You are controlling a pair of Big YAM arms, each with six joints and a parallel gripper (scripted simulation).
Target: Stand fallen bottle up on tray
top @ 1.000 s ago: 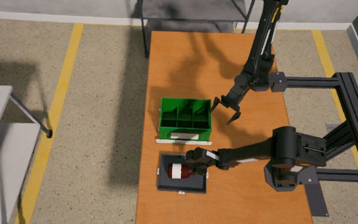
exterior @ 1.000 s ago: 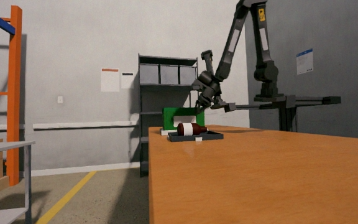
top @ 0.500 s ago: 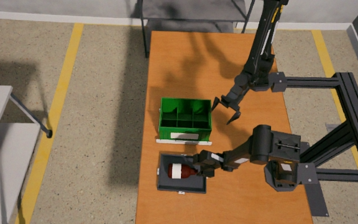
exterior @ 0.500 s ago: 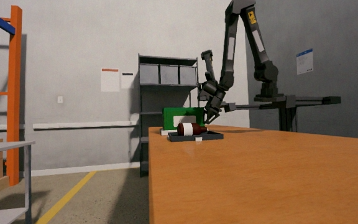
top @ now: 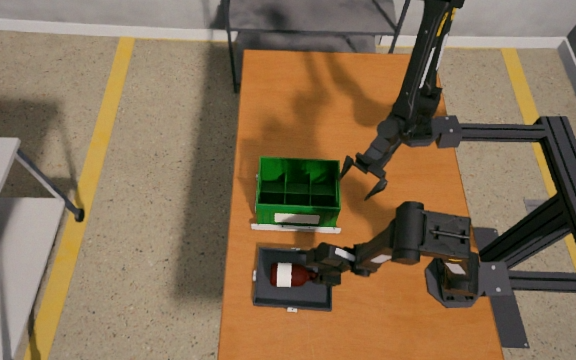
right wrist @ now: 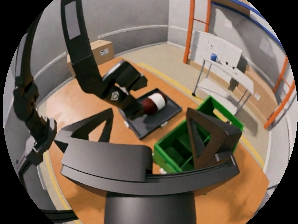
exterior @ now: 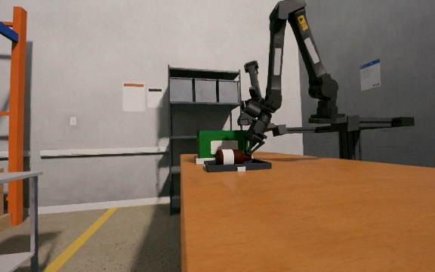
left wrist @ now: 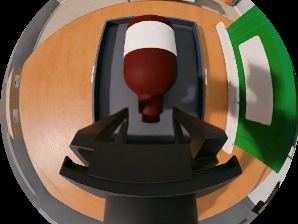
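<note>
Right now the bottle is 60 mm ahead of my left hand, 10 mm to the right of it and 20 mm below it. Round my left hand: tray (60 mm ahead, 50 mm below); green crate (40 mm ahead, 280 mm to the right, 20 mm above).
</note>
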